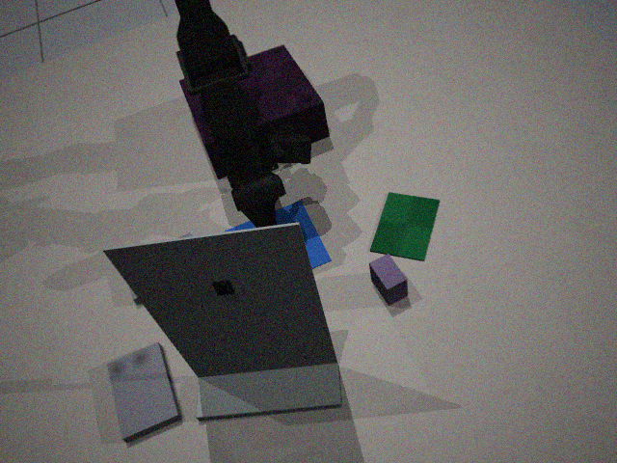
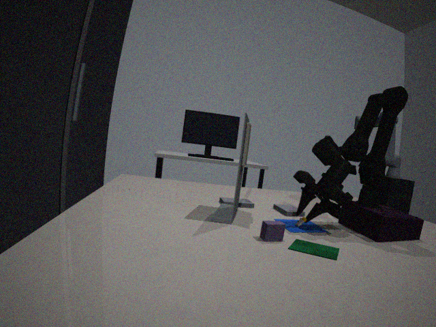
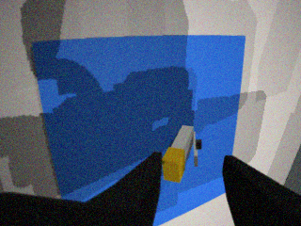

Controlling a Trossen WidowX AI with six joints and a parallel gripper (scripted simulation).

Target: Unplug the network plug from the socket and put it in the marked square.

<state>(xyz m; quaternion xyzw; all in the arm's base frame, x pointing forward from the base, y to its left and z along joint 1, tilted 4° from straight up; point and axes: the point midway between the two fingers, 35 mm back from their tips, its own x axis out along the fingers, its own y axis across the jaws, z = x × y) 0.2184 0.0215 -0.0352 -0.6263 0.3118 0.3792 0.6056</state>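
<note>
The network plug is 1 cm below my gripper tip. The rest, counted from my gripper tip: blue marked square (2 cm below); purple cube (13 cm to the left, 11 cm ahead); green flat patch (18 cm to the left, 2 cm below, 2 cm ahead).
</note>
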